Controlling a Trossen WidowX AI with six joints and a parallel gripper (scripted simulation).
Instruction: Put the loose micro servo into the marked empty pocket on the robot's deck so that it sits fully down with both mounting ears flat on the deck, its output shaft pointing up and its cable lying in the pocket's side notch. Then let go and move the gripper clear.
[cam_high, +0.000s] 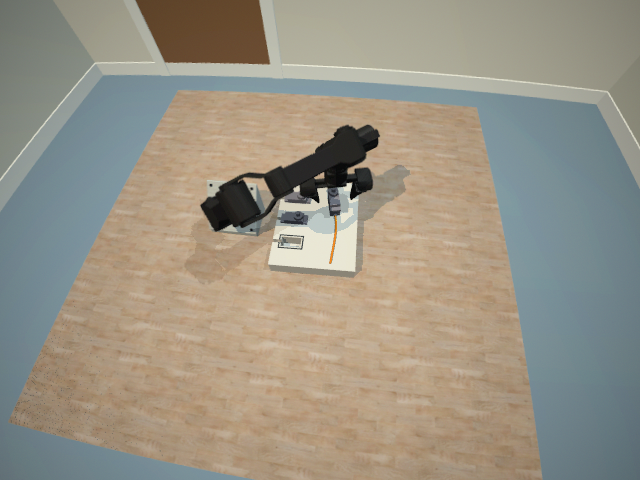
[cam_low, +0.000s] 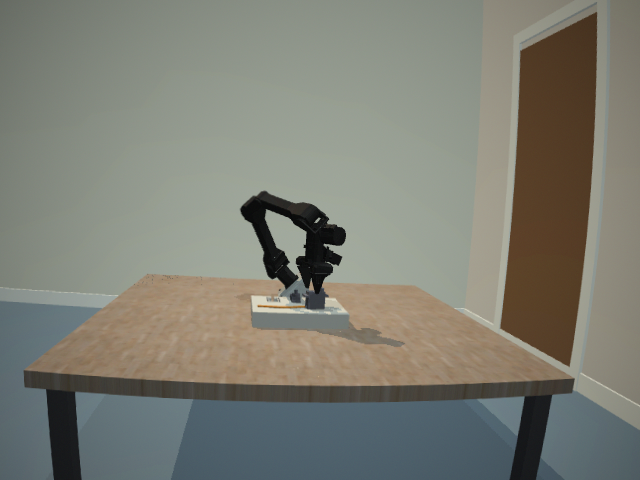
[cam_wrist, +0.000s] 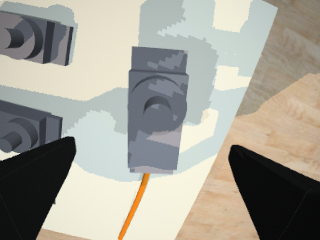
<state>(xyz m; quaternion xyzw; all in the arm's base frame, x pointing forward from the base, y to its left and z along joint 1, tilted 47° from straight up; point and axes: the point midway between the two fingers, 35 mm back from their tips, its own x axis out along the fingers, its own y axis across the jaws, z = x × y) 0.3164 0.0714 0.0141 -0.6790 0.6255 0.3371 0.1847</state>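
The white deck lies 1 cm behind my gripper tip, 4 cm to the right of it and 8 cm below it.
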